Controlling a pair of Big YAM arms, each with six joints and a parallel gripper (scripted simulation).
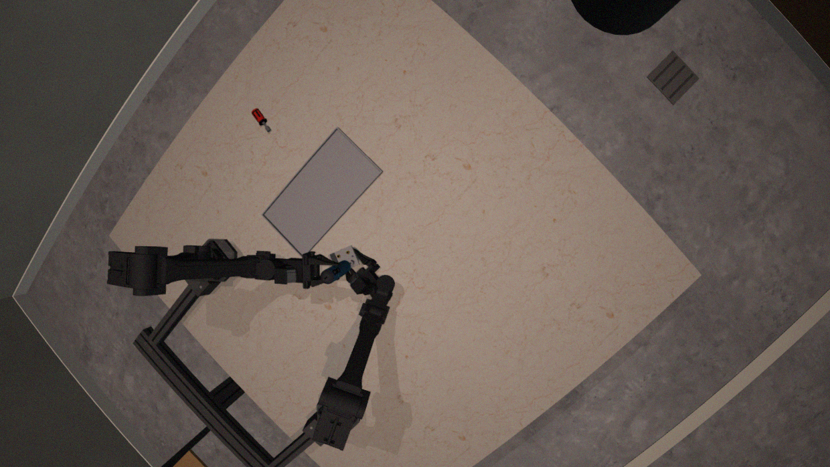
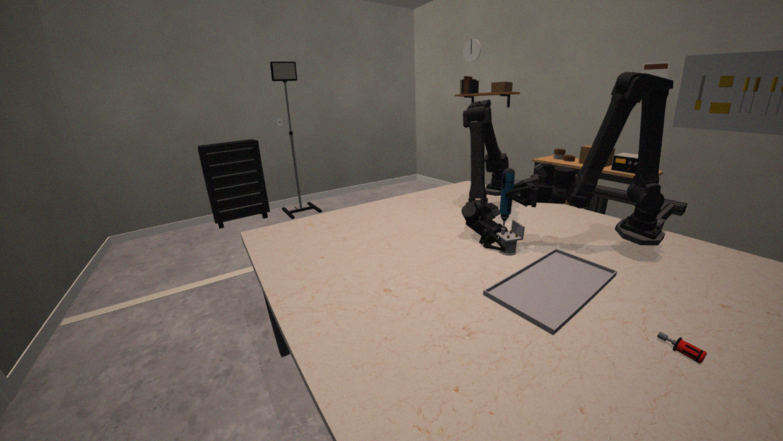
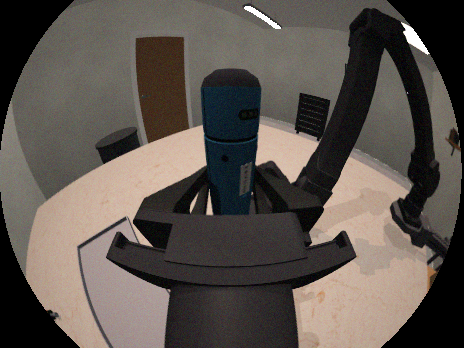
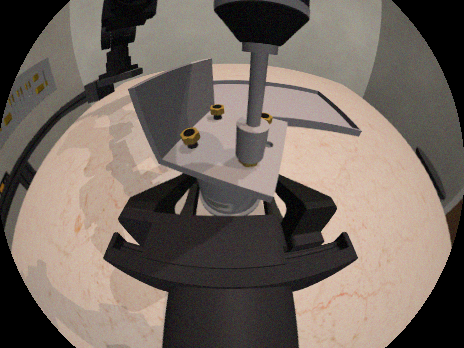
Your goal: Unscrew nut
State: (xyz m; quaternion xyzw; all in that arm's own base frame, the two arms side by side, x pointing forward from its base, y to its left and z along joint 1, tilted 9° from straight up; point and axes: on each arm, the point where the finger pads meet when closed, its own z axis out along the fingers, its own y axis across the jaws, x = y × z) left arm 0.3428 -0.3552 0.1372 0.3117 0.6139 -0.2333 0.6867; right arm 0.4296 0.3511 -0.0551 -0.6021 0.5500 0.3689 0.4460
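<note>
My right hand is 1 cm below the joint module. From my right hand the other things lie so: flat grey tray: 24 cm to the left, 5 cm ahead, 2 cm below; red-handled screwdriver: 58 cm to the left, 5 cm ahead, 1 cm below; grey bracket: 5 cm above.
</note>
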